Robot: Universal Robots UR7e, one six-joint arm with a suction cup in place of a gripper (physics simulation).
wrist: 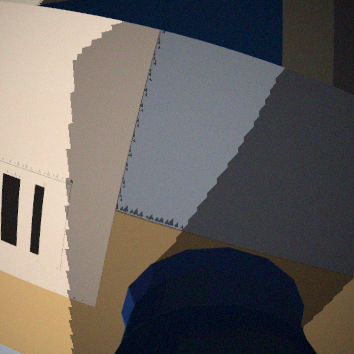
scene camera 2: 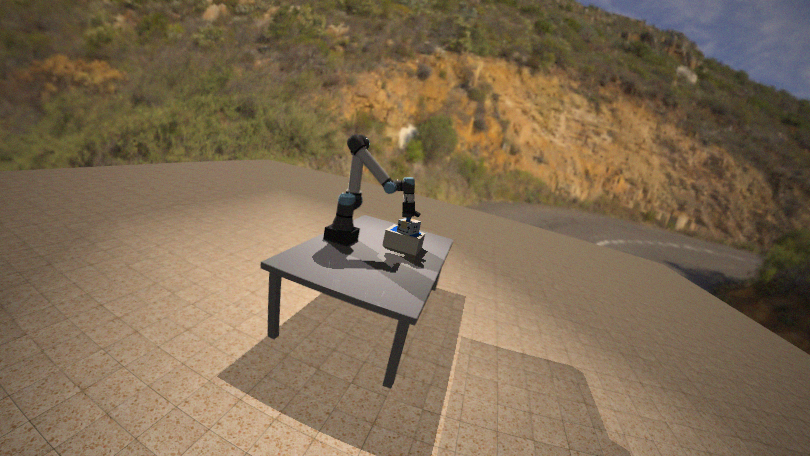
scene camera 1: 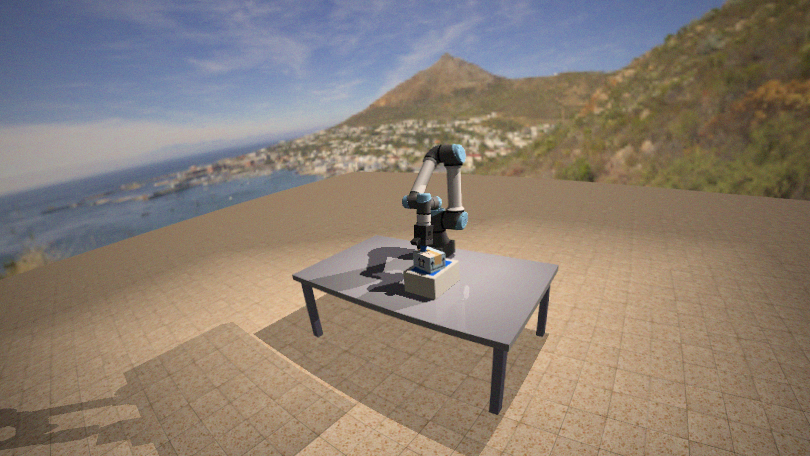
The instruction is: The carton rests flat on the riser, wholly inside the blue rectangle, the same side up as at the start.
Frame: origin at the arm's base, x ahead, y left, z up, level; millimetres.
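Seen in the pictures: hand, tool point: [wrist: 209,274] [scene camera 2: 408,222] [scene camera 1: 423,252]; arm's base, link origin: [scene camera 2: 342,227] [scene camera 1: 437,242].
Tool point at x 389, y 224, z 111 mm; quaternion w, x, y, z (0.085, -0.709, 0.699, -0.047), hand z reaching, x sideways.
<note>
Pixels of each thing's top centre, then the offset from my tool point to it. Level surfaces: height alone.
- carton, top centre: [wrist: 24,288] [scene camera 1: 428,251] [scene camera 2: 410,220] dz +12, dx -3, dy +36 mm
- beige riser, top centre: [scene camera 1: 431,266] [scene camera 2: 406,231] dz -77, dx -17, dy +39 mm
- blue rectangle, top centre: [wrist: 121,202] [scene camera 1: 431,266] dz -77, dx -17, dy +39 mm
- grey table, surface height: dz -197 mm
The carton [scene camera 1: 428,260] [scene camera 2: 409,226] [wrist: 197,133] is tan cardboard with pale grey tape bands and a cream barcode label. It sits on the beige riser [scene camera 1: 431,284] [scene camera 2: 400,243] over the blue rectangle [scene camera 1: 447,264] [wrist: 218,17]. Blue shows past its far edge in the wrist view. My suction cup [scene camera 1: 422,246] [scene camera 2: 409,217] [wrist: 214,281] comes straight down onto the carton's top and presses on the tan strip near one edge. The contact itself is hidden under the cup.
The riser stands on a grey table [scene camera 1: 498,300] [scene camera 2: 351,278], with the arm's base [scene camera 2: 341,233] bolted at the table's back. Tiled floor surrounds the table.
</note>
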